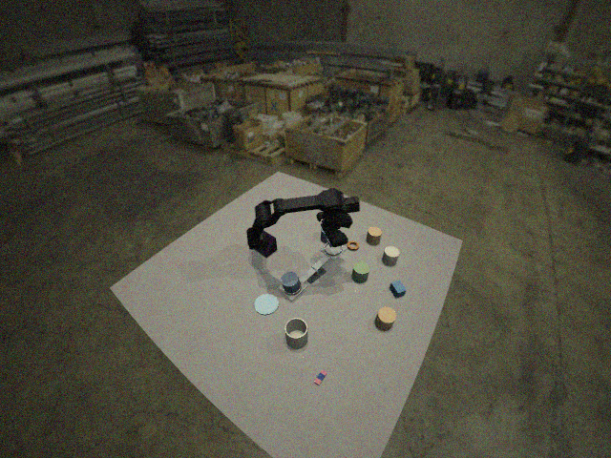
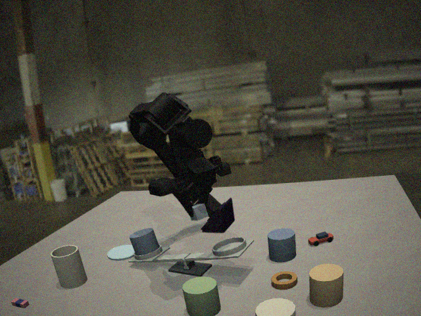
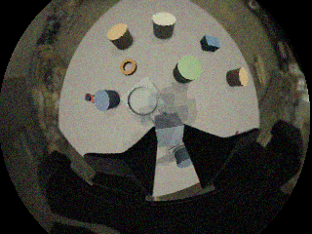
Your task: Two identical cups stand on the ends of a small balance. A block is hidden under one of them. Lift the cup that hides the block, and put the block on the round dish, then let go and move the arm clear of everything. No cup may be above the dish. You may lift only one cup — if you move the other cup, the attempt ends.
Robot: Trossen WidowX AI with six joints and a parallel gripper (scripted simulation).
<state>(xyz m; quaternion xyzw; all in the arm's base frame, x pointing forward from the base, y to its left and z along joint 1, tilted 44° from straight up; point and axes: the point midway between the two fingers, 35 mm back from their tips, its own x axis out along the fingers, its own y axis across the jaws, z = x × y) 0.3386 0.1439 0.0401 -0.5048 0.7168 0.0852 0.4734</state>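
Now: gripper tip 11 cm past the pale blue round dish, 32 cm to the left of it and 17 cm above it. Also, from my gripper tip: blue block: 31 cm ahead, 6 cm to the left, 15 cm below; small balance: 3 cm behind, 7 cm to the right, 14 cm below; green cylinder: 12 cm ahead, 3 cm to the left, 13 cm below.
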